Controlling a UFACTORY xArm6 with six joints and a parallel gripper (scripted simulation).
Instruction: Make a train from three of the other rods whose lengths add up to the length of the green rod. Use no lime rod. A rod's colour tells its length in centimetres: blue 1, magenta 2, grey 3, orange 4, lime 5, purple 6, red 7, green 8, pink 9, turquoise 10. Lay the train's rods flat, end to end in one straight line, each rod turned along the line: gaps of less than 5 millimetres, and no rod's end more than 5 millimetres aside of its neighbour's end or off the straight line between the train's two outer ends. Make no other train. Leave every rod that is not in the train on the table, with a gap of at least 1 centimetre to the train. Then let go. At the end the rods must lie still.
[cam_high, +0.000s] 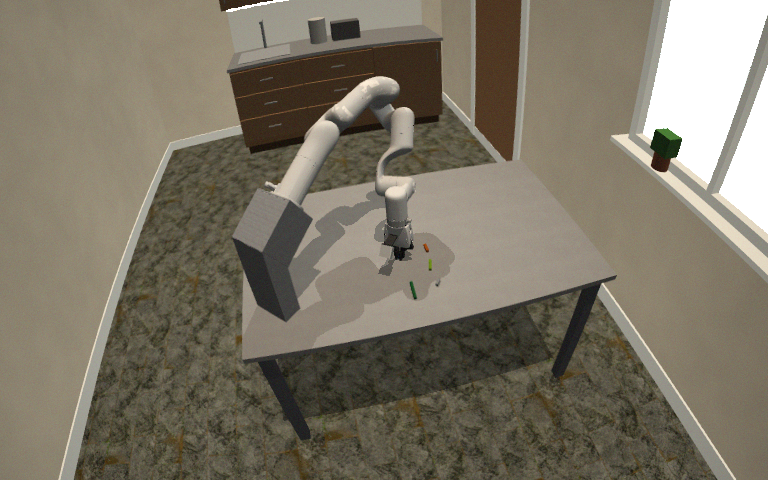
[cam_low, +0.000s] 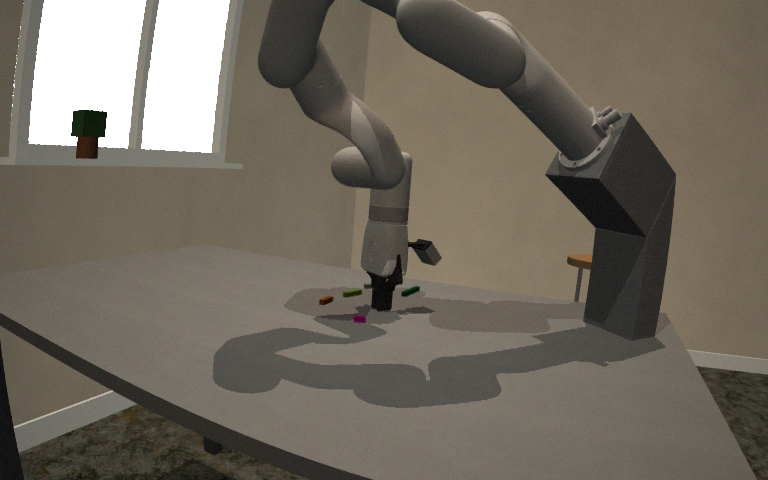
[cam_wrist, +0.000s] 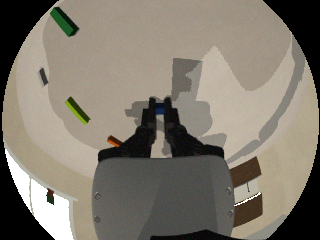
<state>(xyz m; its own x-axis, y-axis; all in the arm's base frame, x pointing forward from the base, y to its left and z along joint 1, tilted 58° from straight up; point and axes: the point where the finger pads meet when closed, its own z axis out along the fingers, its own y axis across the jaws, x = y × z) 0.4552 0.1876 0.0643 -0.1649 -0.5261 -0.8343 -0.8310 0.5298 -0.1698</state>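
My hand is 20 mm above the blue rod. Also, from my hand: lime rod (120 mm ahead, 30 mm to the right, 20 mm below); then orange rod (90 mm ahead, 60 mm to the left, 20 mm below); then magenta rod (90 mm to the left, 40 mm behind, 20 mm below).
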